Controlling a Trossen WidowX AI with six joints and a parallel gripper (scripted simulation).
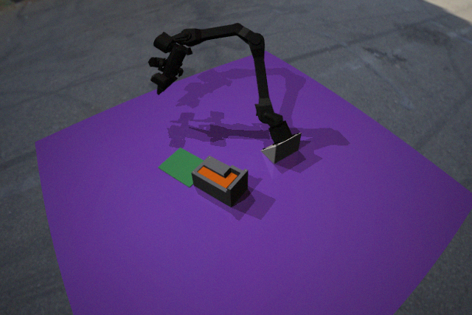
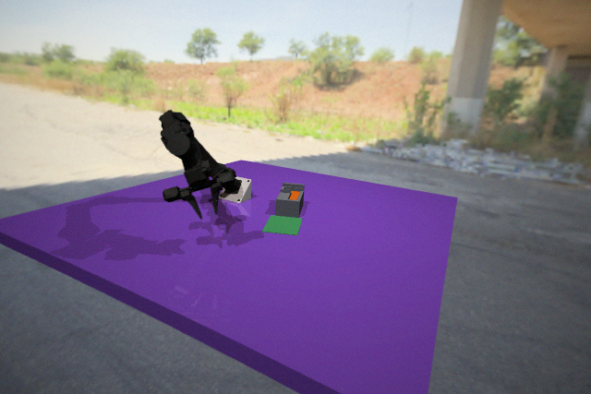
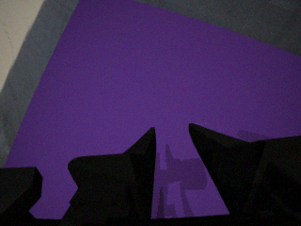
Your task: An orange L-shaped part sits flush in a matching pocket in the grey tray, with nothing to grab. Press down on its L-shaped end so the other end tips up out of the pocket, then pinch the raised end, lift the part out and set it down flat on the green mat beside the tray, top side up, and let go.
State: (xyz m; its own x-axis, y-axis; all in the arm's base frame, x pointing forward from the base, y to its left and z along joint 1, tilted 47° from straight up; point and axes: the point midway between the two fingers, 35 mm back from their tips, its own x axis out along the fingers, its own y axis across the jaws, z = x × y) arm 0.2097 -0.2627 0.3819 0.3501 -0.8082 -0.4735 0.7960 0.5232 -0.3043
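The orange L-shaped part is 6 cm ahead of my gripper tip, 46 cm to the left of it and 7 cm below it. The rest, counted from my gripper tip: green mat 10 cm ahead, 30 cm to the left, 13 cm below.
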